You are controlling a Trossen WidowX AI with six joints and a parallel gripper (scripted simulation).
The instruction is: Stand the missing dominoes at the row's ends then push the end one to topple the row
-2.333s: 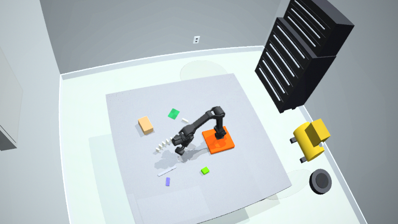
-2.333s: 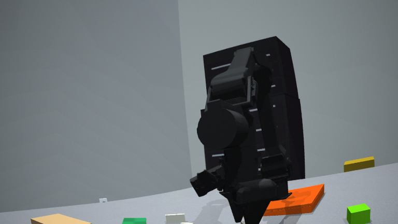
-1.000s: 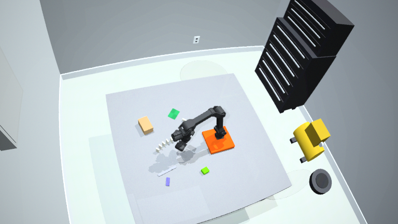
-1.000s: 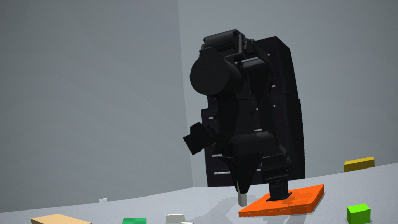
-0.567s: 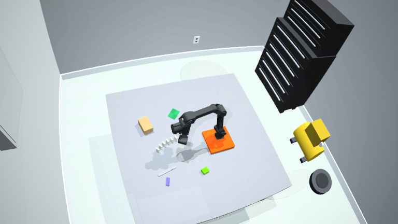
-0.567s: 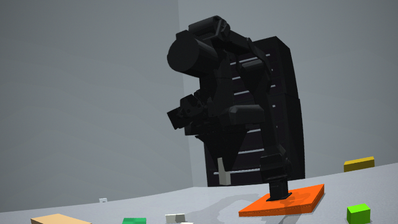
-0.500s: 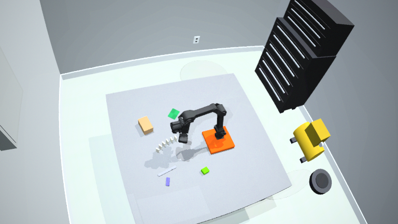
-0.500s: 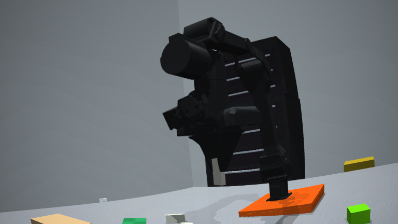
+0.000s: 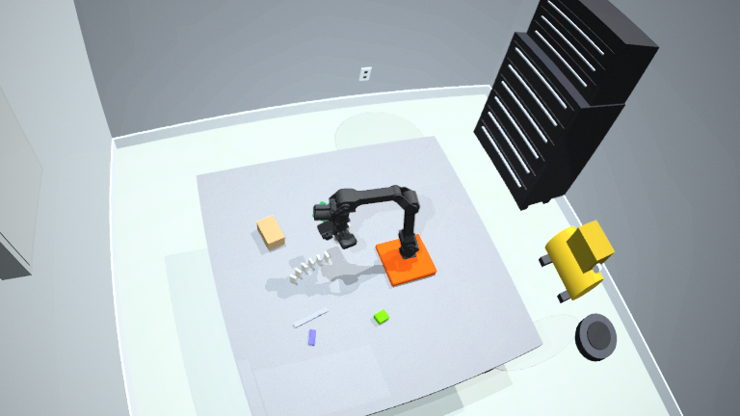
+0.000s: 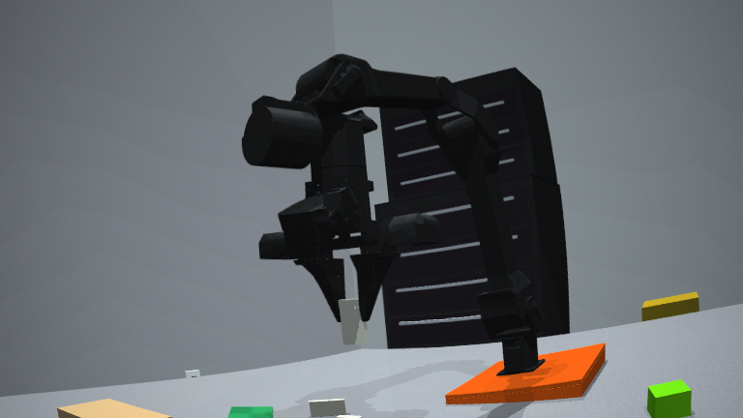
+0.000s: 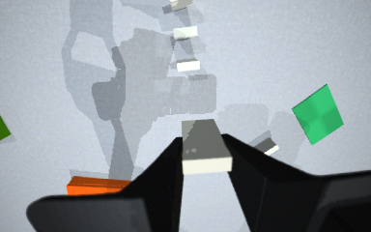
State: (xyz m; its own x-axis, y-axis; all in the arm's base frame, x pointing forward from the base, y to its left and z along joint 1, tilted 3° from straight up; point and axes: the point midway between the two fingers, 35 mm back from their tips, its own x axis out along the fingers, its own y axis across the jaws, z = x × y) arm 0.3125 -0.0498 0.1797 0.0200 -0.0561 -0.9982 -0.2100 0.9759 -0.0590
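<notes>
Now: gripper tip 24 cm to the left of the green tile, 16 cm above it and 2 cm past it. Also, from my gripper tip: tan block: 24 cm ahead, 15 cm to the right, 13 cm below; then green cube: 33 cm to the left, 14 cm below, 11 cm behind; then thin strip: 26 cm to the left, 17 cm ahead, 15 cm below.
</notes>
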